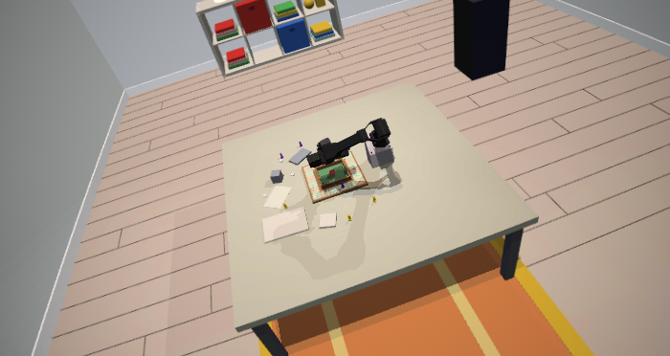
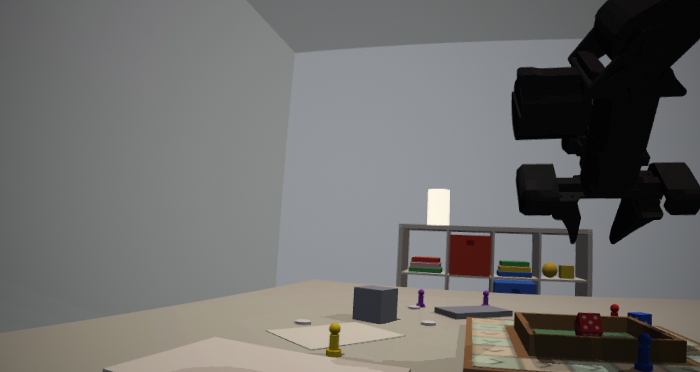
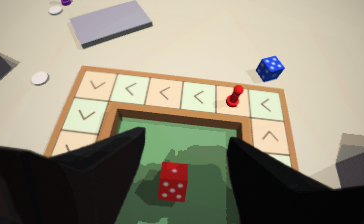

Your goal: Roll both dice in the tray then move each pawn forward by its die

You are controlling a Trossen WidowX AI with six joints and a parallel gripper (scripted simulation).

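My gripper tip is now 5 cm above the die and 1 cm to the right of it. Round my gripper tip: blue pawn: 11 cm to the left, 10 cm below, 2 cm behind; then red pawn: 11 cm to the right, 10 cm below, 6 cm behind; then grey slab: 25 cm to the right, 13 cm below, 13 cm ahead.
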